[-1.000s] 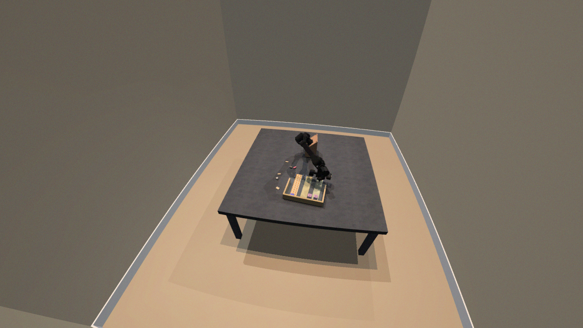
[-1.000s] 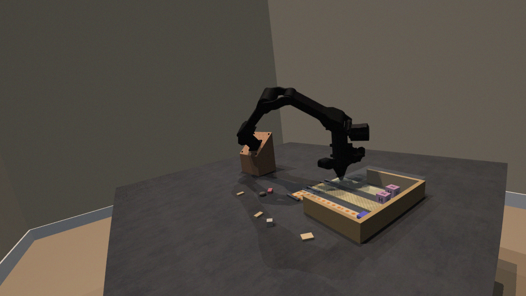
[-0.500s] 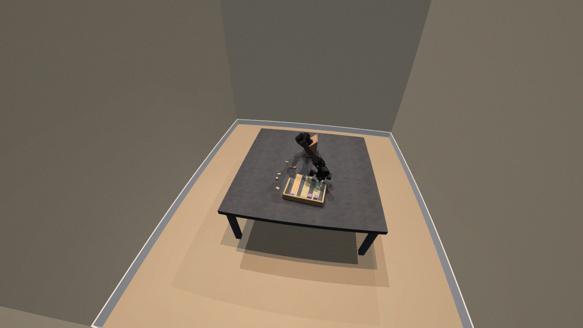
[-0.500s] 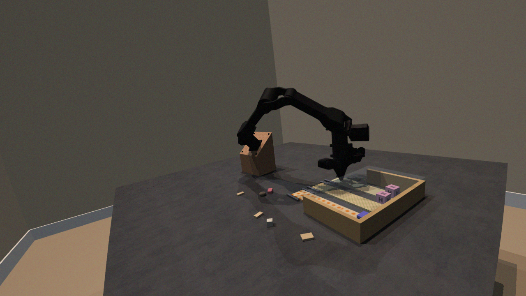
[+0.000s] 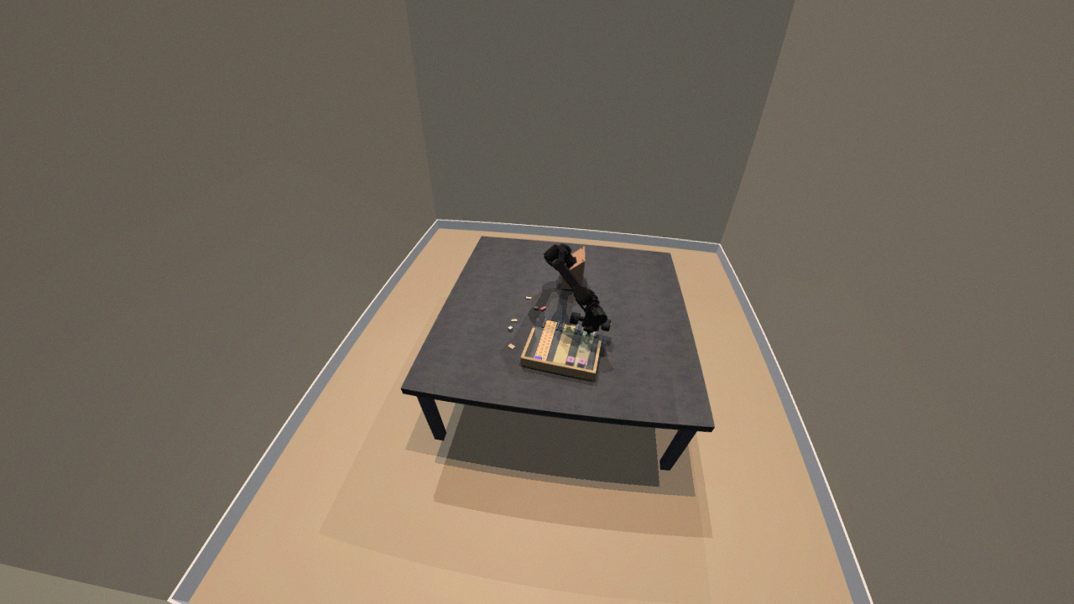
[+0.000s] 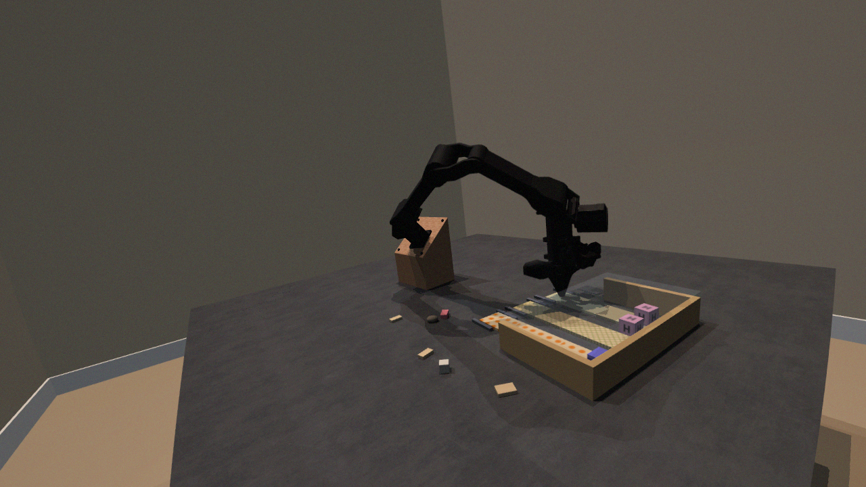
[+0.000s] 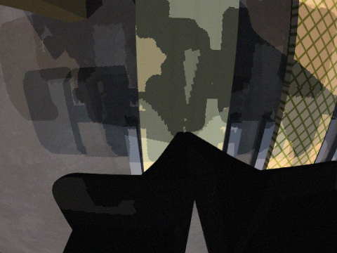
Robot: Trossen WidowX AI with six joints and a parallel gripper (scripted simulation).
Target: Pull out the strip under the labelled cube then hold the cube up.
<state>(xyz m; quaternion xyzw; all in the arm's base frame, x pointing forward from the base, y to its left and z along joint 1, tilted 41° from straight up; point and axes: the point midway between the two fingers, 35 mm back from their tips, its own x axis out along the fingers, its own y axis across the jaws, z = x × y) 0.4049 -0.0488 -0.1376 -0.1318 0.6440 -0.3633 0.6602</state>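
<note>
Now: gripper tip 9 cm short of the pale yellow strip and 3 cm to the left of it. Round my gripper tip: white cube 4 cm behind, 38 cm to the right; red bit 19 cm behind, 21 cm to the right.
</note>
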